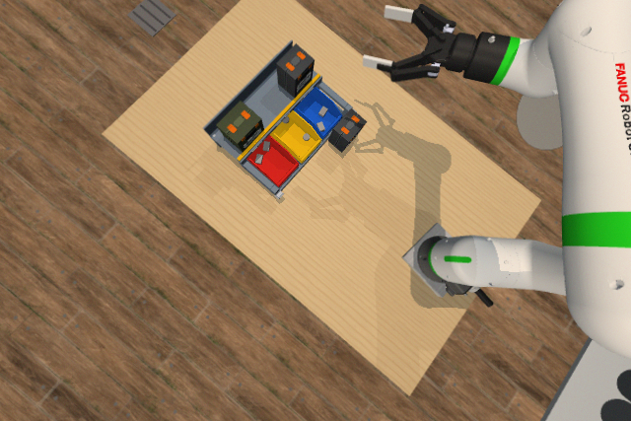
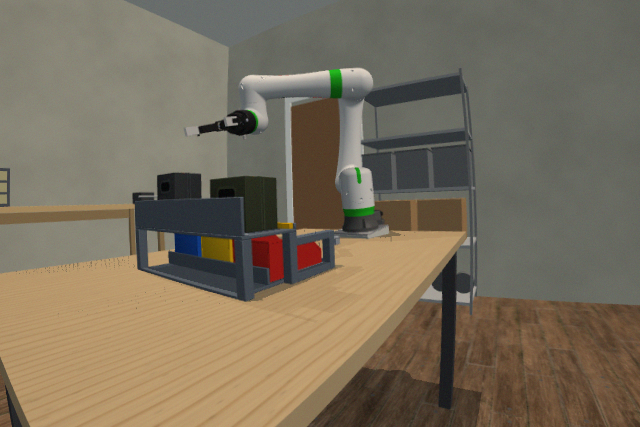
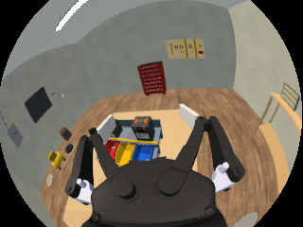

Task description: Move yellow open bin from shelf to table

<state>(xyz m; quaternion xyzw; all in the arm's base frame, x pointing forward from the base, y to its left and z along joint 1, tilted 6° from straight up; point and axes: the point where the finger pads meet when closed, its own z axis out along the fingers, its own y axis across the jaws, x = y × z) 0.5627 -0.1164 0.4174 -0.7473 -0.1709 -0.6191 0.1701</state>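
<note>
The yellow open bin is 20 mm ahead of my hand, 230 mm to the left of it and 340 mm below it. The rest, counted from my hand: blue bin (40 mm ahead, 120 mm to the left, 340 mm below); black box (140 mm ahead, 130 mm to the left, 220 mm below); olive box (100 mm ahead, 360 mm to the left, 230 mm below).
</note>
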